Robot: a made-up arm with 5 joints. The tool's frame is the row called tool.
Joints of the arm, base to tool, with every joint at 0 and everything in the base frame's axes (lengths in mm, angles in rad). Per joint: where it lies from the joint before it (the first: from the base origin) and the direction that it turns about. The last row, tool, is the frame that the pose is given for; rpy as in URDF.
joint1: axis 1 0 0 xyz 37.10 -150.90 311.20
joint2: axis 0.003 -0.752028 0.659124 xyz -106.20 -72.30 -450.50
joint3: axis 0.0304 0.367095 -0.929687 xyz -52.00 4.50 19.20
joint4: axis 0 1 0 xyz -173.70 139.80 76.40
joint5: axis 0 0 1 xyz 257.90 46.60 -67.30
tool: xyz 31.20 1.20 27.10 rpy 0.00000 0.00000 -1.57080
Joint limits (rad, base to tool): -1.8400..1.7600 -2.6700..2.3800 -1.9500..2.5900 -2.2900..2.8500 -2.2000..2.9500
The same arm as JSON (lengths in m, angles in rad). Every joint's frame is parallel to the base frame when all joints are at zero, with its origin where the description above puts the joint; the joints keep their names.
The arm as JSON. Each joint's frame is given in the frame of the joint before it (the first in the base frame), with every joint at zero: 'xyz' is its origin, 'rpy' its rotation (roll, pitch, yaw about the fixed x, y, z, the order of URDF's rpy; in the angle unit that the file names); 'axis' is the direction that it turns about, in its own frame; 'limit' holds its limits. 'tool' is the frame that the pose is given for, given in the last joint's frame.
{"units": {"length": "m", "angle": "rad"}, "joints": [{"name": "joint1", "type": "revolute", "origin": {"xyz": [0.0371, -0.1509, 0.3112], "rpy": [0.0, 0.0, 0.0]}, "axis": [1.0, 0.0, 0.0], "limit": {"lower": -1.84, "upper": 1.76}}, {"name": "joint2", "type": "revolute", "origin": {"xyz": [-0.1062, -0.0723, -0.4505], "rpy": [0.0, 0.0, 0.0]}, "axis": [0.003, -0.752028, 0.659124], "limit": {"lower": -2.67, "upper": 2.38}}, {"name": "joint3", "type": "revolute", "origin": {"xyz": [-0.052, 0.0045, 0.0192], "rpy": [0.0, 0.0, 0.0]}, "axis": [0.0304, 0.367095, -0.929687], "limit": {"lower": -1.95, "upper": 2.59}}, {"name": "joint4", "type": "revolute", "origin": {"xyz": [-0.1737, 0.1398, 0.0764], "rpy": [0.0, 0.0, 0.0]}, "axis": [0.0, 1.0, 0.0], "limit": {"lower": -2.29, "upper": 2.85}}, {"name": "joint5", "type": "revolute", "origin": {"xyz": [0.2579, 0.0466, -0.0673], "rpy": [0.0, 0.0, 0.0]}, "axis": [0.0, 0.0, 1.0], "limit": {"lower": -2.2, "upper": 2.95}}], "tool": {"origin": {"xyz": [0.0312, 0.0012, 0.0271], "rpy": [0.0, 0.0, -1.5708]}}}
